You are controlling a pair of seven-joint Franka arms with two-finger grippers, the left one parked.
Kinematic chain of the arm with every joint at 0, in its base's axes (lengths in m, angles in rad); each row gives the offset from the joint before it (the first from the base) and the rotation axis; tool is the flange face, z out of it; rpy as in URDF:
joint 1: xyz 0 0 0.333 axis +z
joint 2: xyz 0 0 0 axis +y
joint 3: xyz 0 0 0.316 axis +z
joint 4: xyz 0.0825 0 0 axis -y
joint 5: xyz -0.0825 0 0.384 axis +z
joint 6: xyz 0 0 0 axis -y
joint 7: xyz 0.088 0 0 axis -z
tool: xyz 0 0 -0.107 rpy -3.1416 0 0
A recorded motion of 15 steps. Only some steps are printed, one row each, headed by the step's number.
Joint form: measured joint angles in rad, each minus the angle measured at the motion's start. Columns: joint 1, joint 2, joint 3, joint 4, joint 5, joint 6, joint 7.
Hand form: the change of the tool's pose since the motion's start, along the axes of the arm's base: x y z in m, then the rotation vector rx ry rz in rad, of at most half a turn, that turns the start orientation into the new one. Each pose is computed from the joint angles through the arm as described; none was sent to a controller.
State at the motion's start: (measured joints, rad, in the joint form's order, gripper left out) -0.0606 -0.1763 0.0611 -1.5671 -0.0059 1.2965 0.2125
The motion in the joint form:
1: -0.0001 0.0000 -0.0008 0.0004 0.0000 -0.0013 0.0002
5: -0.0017 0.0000 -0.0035 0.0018 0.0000 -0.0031 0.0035
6: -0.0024 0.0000 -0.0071 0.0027 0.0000 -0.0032 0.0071
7: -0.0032 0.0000 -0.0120 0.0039 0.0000 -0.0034 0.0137
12: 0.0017 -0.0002 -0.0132 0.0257 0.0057 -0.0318 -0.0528
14: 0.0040 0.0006 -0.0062 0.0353 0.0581 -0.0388 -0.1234
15: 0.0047 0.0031 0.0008 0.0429 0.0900 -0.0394 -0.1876
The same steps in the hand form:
1: -0.0002 -0.0005 0.0001 0.0001 0.0009 -0.0011
5: -0.0004 -0.0026 0.0006 0.0003 0.0012 -0.0087
6: -0.0005 -0.0048 0.0010 0.0006 0.0003 -0.0165
7: -0.0006 -0.0077 0.0015 0.0008 -0.0008 -0.0287
12: -0.0048 -0.0052 0.0090 0.0131 0.0064 0.0422
14: -0.0057 0.0062 0.0123 0.0697 0.0026 0.1330
15: -0.0054 0.0143 0.0146 0.1054 -0.0049 0.2116

